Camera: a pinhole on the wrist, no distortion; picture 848 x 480 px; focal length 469.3 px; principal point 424.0 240.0 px. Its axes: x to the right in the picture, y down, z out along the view. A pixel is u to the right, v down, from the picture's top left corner.
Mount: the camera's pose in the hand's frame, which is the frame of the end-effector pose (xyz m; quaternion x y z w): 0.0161 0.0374 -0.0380 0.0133 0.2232 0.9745 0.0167
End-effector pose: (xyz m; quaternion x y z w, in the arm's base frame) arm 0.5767 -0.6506 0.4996 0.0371 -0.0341 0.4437 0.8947
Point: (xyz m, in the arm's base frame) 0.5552 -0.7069 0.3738
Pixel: behind the camera
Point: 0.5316 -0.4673 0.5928
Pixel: 110 76
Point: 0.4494 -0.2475 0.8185
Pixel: 168 73
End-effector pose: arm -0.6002 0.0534 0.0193 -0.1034 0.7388 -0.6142 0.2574
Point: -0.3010 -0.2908 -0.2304
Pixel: 477 299
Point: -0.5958 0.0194 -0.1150
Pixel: 320 74
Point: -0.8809 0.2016 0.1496
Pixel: behind the camera
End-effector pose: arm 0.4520 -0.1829 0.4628 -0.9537 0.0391 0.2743 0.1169
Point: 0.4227 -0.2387 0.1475
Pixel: 244 317
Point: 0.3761 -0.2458 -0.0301
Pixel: 260 316
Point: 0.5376 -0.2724 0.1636
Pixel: 26 242
